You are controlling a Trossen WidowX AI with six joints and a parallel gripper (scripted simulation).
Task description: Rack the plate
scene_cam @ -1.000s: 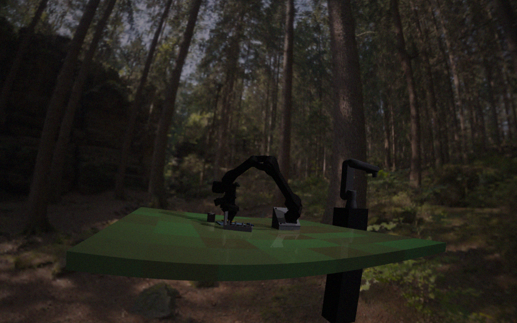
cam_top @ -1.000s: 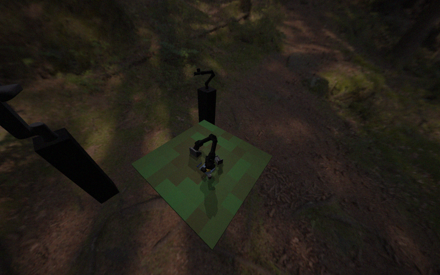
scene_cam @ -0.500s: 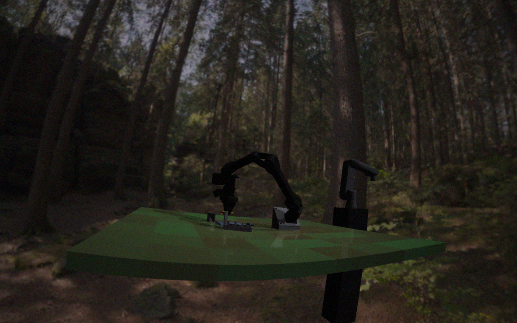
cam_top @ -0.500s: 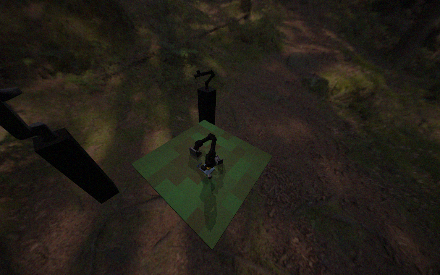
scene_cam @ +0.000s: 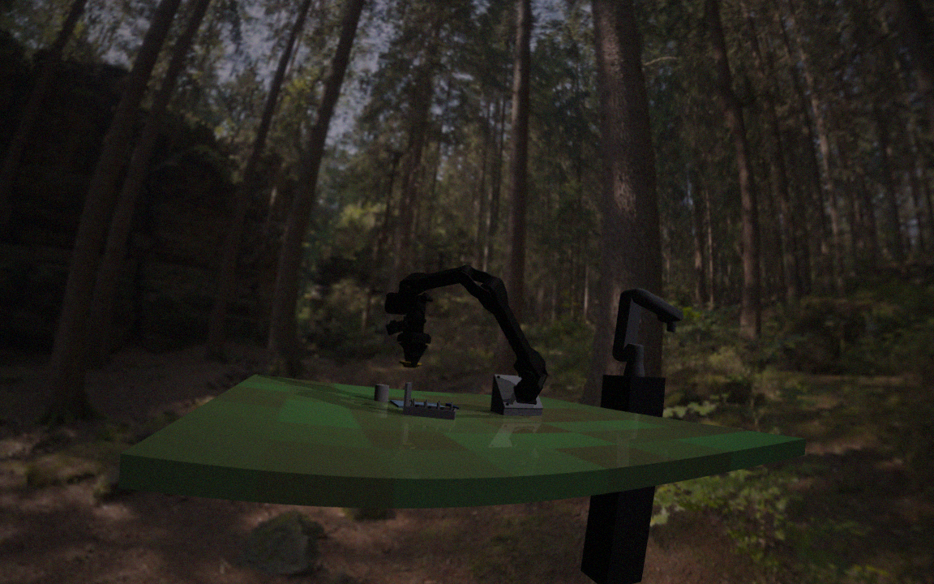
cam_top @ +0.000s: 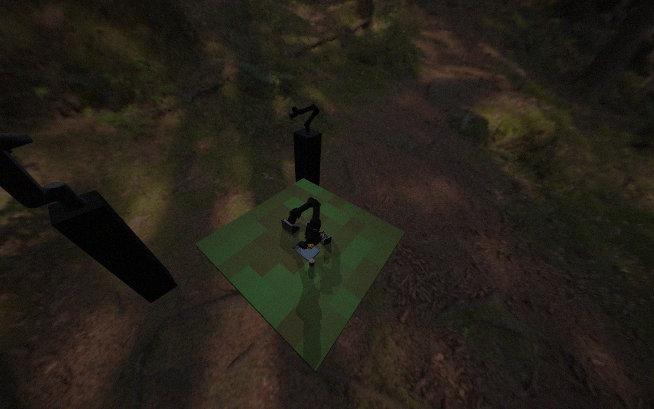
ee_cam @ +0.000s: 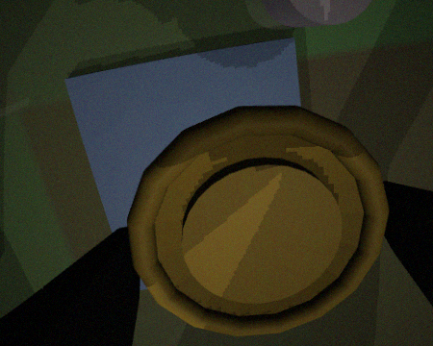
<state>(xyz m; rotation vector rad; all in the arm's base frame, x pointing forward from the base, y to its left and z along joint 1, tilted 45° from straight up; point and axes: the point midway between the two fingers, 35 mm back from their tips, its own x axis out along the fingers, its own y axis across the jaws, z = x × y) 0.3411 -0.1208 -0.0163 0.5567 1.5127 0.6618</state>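
My gripper tip is 3 cm past the dish rack, 20 cm to the right of it and 9 cm above it. Also, from my gripper tip: blue mat 3 cm behind, 1 cm to the left, 11 cm below; yellow plate 1 cm above; small cup 7 cm ahead, 5 cm to the right, 9 cm below.
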